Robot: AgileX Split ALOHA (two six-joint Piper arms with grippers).
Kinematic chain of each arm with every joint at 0, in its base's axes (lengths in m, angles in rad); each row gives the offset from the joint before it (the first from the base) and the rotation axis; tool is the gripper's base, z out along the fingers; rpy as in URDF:
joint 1: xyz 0 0 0.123 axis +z
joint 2: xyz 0 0 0 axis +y
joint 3: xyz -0.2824 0 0.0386 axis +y
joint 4: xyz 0.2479 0 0.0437 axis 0.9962 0 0.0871
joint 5: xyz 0 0 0 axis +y
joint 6: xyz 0.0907 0 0.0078 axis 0.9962 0 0.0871
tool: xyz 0 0 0 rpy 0 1.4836 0
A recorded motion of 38 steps. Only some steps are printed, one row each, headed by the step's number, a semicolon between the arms.
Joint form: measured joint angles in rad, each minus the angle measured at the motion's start. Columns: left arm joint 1, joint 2, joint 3, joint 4, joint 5, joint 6; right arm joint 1, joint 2, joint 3, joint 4, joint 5, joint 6.
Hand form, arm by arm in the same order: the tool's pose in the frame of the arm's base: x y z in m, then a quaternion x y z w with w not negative. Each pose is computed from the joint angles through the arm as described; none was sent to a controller.
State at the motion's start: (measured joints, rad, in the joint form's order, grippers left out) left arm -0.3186 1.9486 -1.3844 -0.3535 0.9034 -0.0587; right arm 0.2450 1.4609 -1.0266 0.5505 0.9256 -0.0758
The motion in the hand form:
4: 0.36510 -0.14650 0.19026 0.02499 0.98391 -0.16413 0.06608; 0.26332 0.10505 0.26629 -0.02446 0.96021 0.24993 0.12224
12: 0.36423 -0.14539 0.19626 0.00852 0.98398 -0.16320 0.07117; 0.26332 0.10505 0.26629 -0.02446 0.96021 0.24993 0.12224
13: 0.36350 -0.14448 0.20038 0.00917 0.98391 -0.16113 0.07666; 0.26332 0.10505 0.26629 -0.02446 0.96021 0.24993 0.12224
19: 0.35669 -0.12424 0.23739 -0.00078 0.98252 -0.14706 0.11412; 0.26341 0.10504 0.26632 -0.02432 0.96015 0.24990 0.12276
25: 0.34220 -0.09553 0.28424 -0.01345 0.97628 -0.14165 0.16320; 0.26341 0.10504 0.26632 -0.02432 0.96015 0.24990 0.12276
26: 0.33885 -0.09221 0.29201 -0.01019 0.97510 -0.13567 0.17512; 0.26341 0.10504 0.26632 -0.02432 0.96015 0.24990 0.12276
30: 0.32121 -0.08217 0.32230 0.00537 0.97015 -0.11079 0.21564; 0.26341 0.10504 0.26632 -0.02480 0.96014 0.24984 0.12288
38: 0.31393 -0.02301 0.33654 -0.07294 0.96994 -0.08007 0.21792; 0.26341 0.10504 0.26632 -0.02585 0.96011 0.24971 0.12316
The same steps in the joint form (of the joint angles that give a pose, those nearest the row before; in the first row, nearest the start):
4: 0.0000 0.0000 0.0000 -0.0016 -0.0064 -0.0135; 0.0000 0.0000 0.0000 -0.0007 0.0000 0.0000
12: 0.0000 -0.0157 -0.0005 0.0101 -0.0061 -0.0557; 0.0000 0.0000 0.0000 -0.0007 0.0000 0.0000
13: 0.0000 -0.0268 -0.0004 0.0198 -0.0057 -0.0613; 0.0000 0.0000 0.0000 -0.0007 0.0000 0.0000
19: 0.0352 -0.1282 -0.0005 0.0830 0.0287 -0.0962; 0.0000 0.0000 0.0000 -0.0007 -0.0011 0.0000
25: 0.0962 -0.2612 -0.0004 0.1167 0.0734 -0.0959; 0.0000 0.0000 0.0000 -0.0007 -0.0011 0.0000
26: 0.0996 -0.2842 -0.0004 0.1349 0.0755 -0.0956; 0.0000 0.0000 0.0000 -0.0007 -0.0011 0.0000
30: 0.1018 -0.3784 -0.0004 0.2077 0.0988 -0.0979; 0.0000 0.0000 0.0000 -0.0007 -0.0011 -0.0010
38: 0.2758 -0.4320 -0.0004 0.2338 0.1683 -0.1012; 0.0000 0.0000 0.0000 -0.0007 -0.0011 -0.0032

